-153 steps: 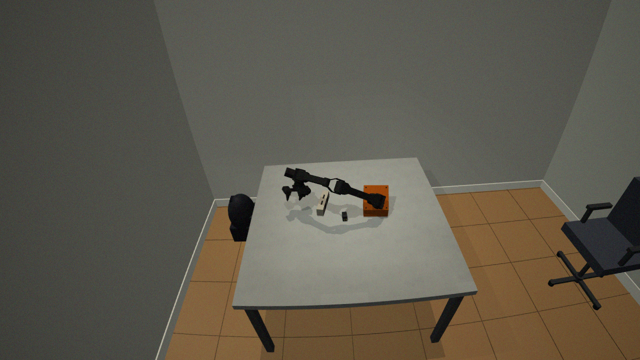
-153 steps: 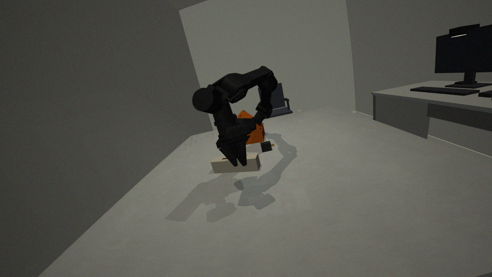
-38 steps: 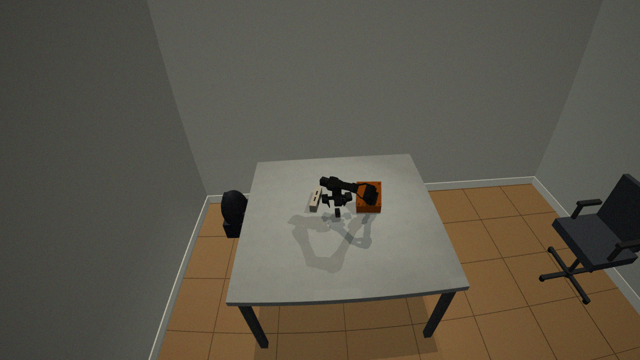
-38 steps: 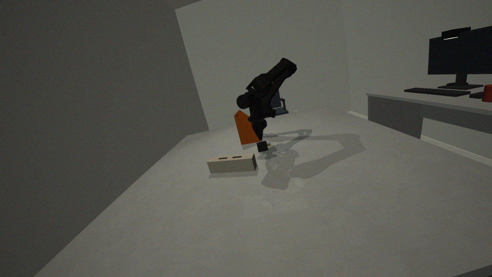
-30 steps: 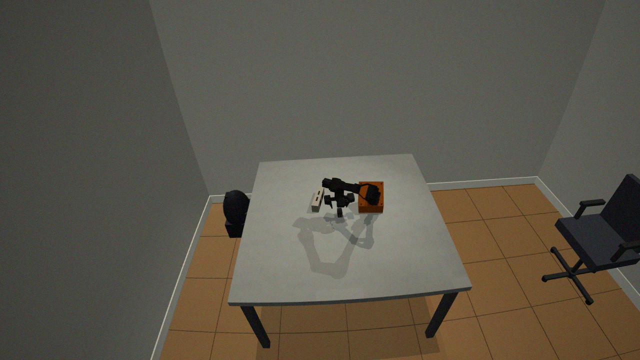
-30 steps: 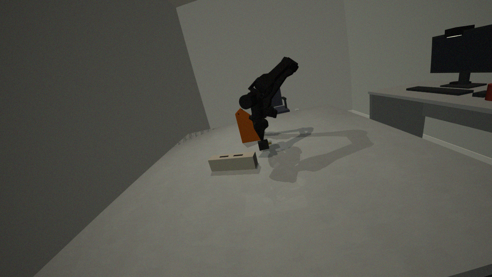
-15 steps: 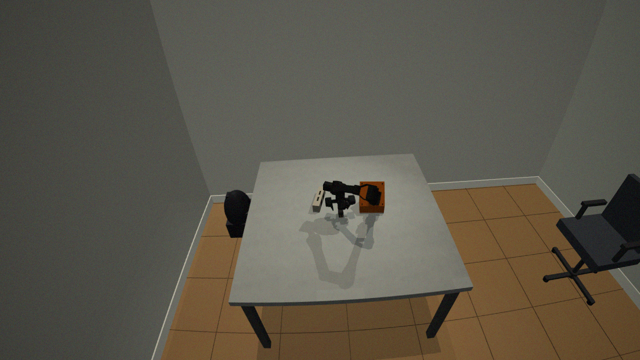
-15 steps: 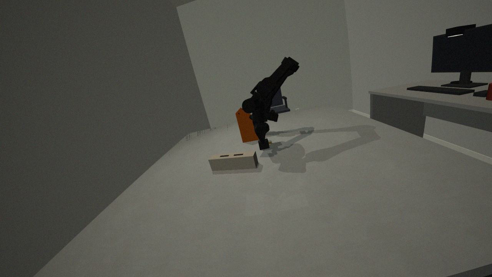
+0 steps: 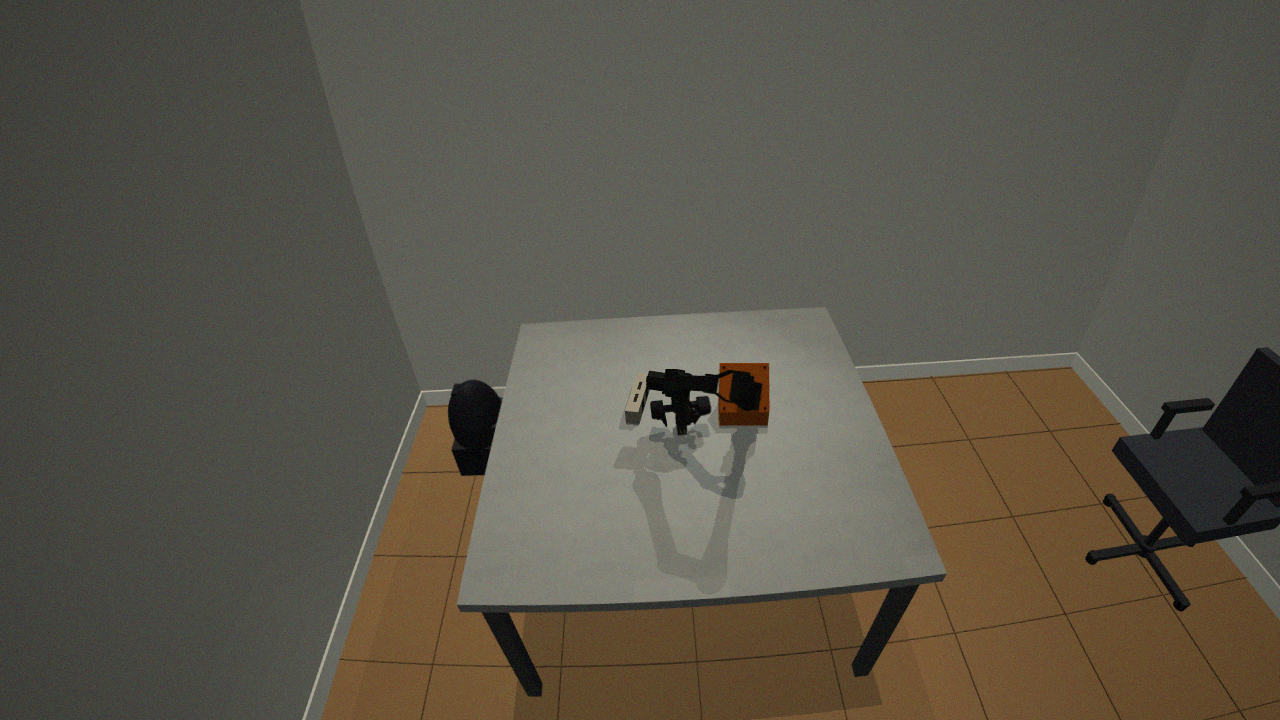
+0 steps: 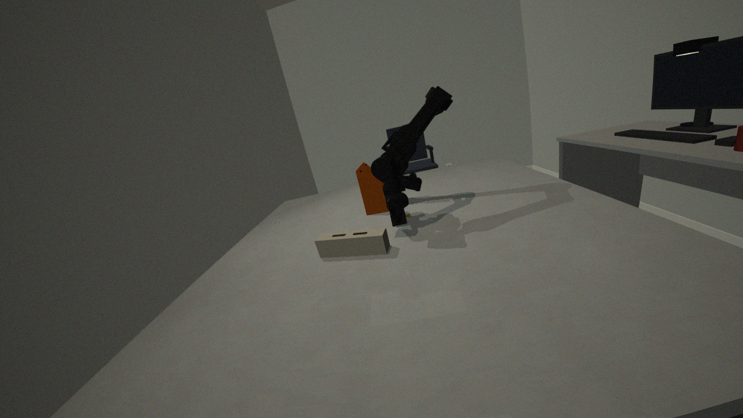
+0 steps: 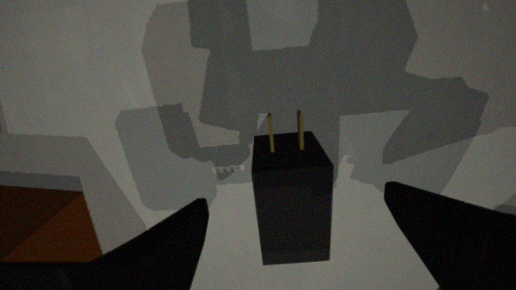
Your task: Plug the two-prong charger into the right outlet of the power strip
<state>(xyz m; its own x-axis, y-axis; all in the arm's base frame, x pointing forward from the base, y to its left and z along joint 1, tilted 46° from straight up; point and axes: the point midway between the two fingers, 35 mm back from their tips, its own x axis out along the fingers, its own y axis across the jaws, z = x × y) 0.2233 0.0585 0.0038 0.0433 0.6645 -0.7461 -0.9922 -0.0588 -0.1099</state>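
My gripper tip is now 2 cm to the right of the two-prong charger and 1 cm past it.
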